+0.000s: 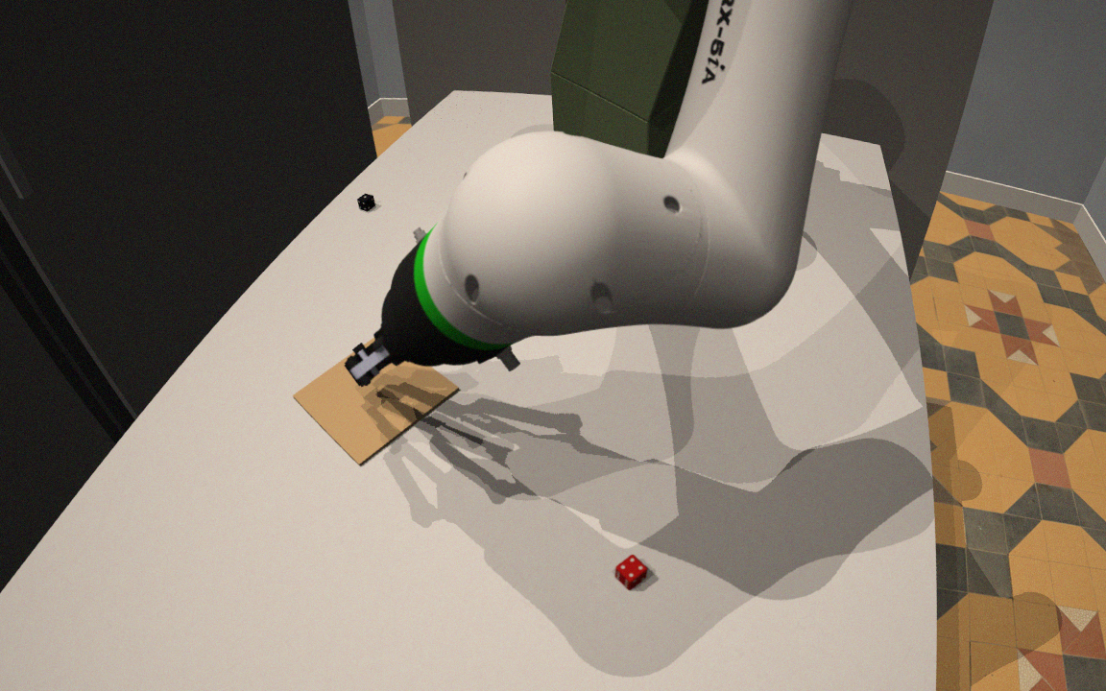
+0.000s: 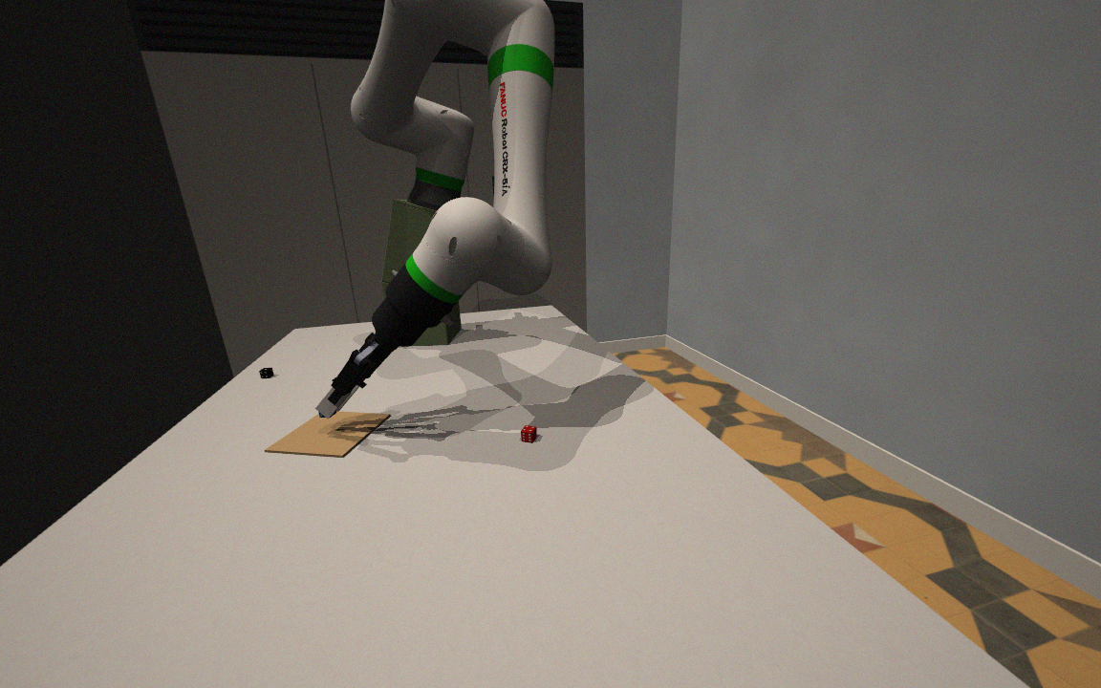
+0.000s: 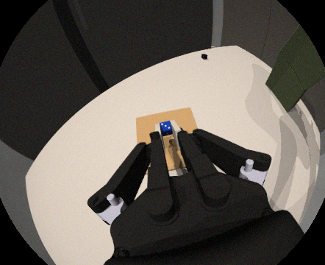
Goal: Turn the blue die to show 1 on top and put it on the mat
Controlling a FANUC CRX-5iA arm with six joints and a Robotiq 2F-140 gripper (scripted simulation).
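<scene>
Now: the mat 7 cm below my hand, 2 cm to the right of it and 1 cm behind it. From my hand the other things lie so: blue die: 2 cm to the right, 2 cm below, 1 cm behind; red die: 30 cm to the left, 11 cm ahead, 6 cm below; black die: 35 cm behind, 25 cm to the right, 6 cm below.
</scene>
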